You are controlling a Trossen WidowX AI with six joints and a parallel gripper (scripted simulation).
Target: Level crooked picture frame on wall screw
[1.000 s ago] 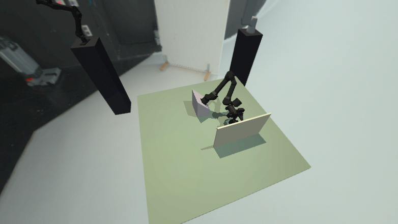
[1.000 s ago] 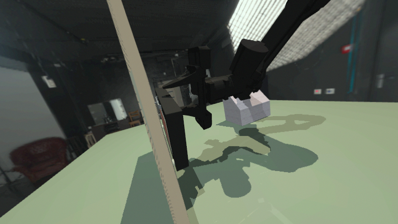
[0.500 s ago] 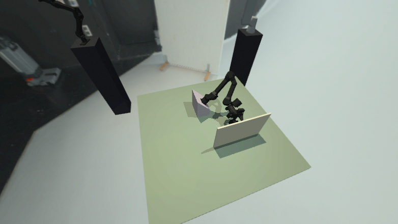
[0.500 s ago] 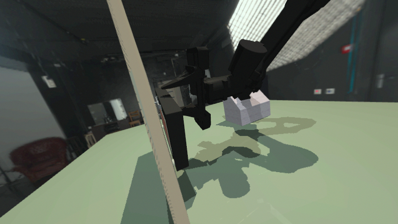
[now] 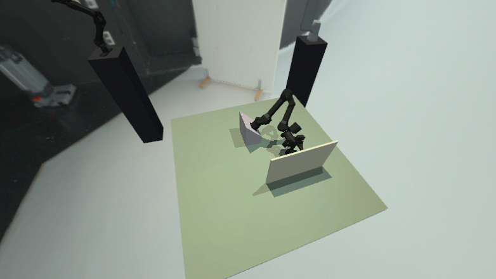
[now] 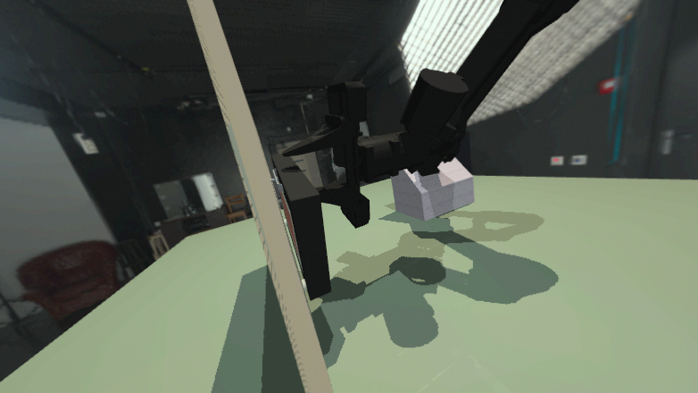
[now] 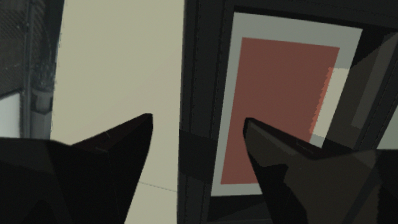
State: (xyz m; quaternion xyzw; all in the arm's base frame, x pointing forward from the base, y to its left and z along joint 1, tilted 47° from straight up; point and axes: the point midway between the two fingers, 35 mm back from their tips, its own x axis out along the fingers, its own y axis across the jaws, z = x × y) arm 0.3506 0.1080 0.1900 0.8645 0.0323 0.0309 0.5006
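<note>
My gripper tip is now 50 mm above the picture frame, 10 mm to the left of it and 10 mm short of it. Also, from my gripper tip: wall panel (60 mm below, 20 mm ahead).
</note>
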